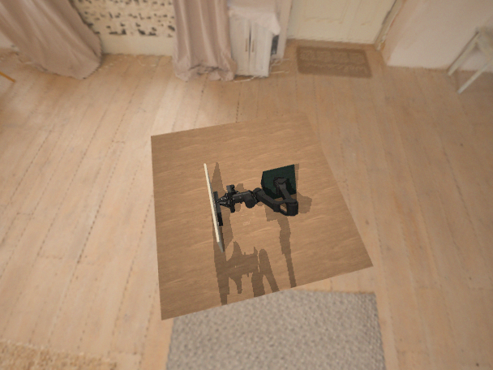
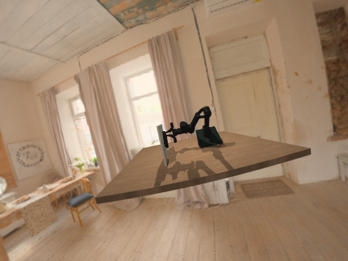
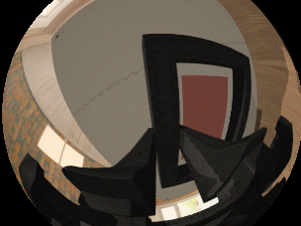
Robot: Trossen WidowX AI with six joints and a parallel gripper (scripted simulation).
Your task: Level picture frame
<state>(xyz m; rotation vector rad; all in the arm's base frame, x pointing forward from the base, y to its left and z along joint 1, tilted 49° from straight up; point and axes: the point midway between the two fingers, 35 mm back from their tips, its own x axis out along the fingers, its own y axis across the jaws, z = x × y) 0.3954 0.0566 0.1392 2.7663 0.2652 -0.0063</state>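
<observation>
Now: the picture frame 50 mm below my gripper tip and 20 mm to the left of it. Round my gripper tip: wall panel: 60 mm below, 20 mm to the left, 20 mm ahead.
</observation>
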